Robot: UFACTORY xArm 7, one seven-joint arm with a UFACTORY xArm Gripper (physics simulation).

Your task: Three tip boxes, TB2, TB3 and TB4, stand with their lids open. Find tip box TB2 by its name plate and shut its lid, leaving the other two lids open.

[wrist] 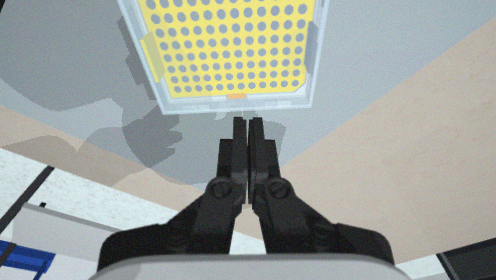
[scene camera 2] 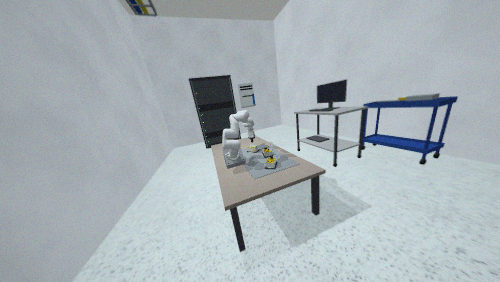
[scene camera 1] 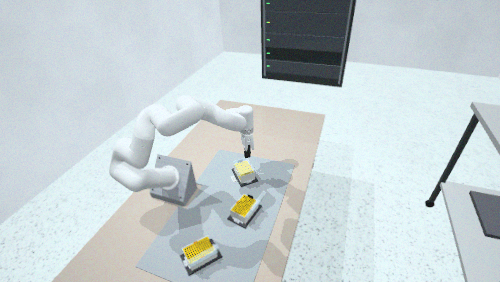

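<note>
The far tip box has its clear lid down over its yellow tip rack, which looks paler through it. No name plate can be read in these views, so I cannot tell which box is TB2. The middle tip box shows its bright yellow rack uncovered, with a faint clear lid raised at its right side. The near tip box also shows a bright yellow rack; its clear lid is hard to make out. My gripper is shut and empty, just beside the far box's edge.
The boxes stand on a grey mat on the brown table. The arm's base stands left of the mat. A dark server rack stands behind the table. A grey bench and a blue cart stand off to the right.
</note>
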